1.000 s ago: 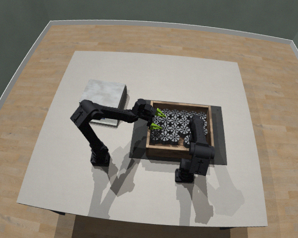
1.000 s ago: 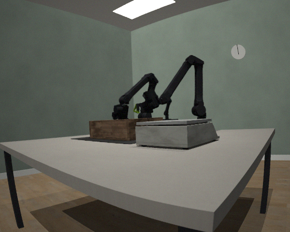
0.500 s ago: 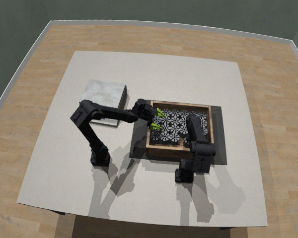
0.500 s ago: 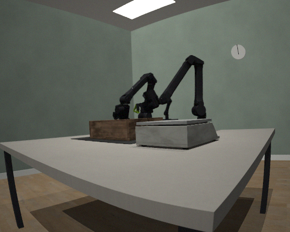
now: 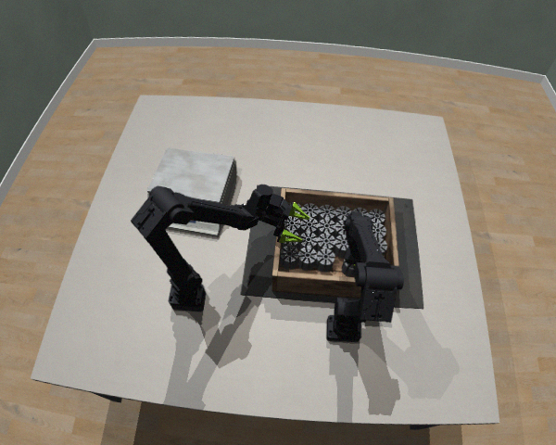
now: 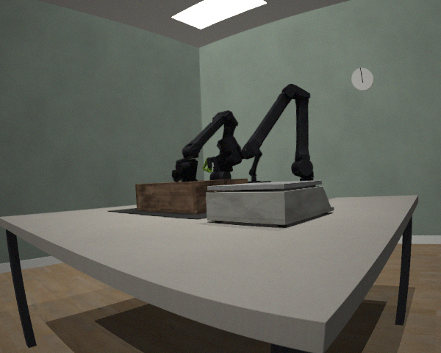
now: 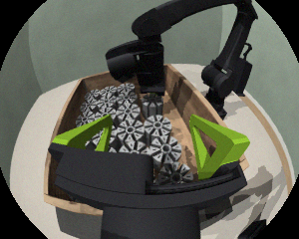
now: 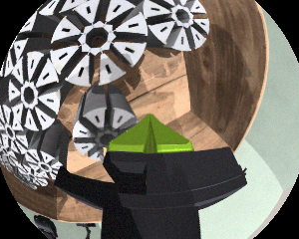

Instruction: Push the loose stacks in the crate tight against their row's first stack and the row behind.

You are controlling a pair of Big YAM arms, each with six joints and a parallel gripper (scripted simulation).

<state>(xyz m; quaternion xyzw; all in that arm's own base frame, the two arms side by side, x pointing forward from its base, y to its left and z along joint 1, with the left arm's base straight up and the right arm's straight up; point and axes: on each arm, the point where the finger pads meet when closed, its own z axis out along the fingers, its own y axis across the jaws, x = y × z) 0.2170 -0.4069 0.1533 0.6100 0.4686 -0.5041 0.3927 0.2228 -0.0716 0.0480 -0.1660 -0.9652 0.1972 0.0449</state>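
Note:
Now: right hand 12 cm to the right of the wooden crate, 8 cm short of it and 2 cm above it. Round my right hand: dark mat 13 cm ahead, 11 cm to the left, 7 cm below.

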